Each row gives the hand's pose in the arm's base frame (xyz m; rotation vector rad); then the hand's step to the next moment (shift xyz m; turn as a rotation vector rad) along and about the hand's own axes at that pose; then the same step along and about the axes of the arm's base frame.
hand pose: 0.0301 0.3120 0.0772 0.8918 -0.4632 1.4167
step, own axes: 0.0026 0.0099 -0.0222 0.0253 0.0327 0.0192
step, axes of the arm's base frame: -0.0142 0.0177 -0.0091 -0.0236 -0.0010 0.0390
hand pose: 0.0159 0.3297 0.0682 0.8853 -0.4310 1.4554
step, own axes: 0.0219 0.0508 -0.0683 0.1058 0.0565 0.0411
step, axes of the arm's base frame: -0.0636 0.0591 -0.0139 -0.0316 0.0339 0.1180
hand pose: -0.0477 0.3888 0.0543 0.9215 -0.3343 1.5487
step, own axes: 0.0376 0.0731 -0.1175 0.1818 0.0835 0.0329
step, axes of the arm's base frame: -0.1080 0.0903 -0.0271 -0.0552 0.0869 0.1747
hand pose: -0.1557 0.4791 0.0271 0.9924 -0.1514 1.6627
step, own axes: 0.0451 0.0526 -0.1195 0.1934 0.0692 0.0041
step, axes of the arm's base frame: -0.1077 0.0826 -0.0256 -0.0582 0.1169 0.1586
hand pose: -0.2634 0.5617 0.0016 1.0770 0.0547 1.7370
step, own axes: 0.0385 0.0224 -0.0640 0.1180 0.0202 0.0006
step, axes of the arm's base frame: -0.0617 0.0476 -0.0027 -0.0206 0.0822 0.0846
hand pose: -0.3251 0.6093 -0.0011 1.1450 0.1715 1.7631
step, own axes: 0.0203 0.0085 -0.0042 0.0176 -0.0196 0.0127
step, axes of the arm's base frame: -0.0101 0.0132 0.0151 0.0212 0.0190 0.0066
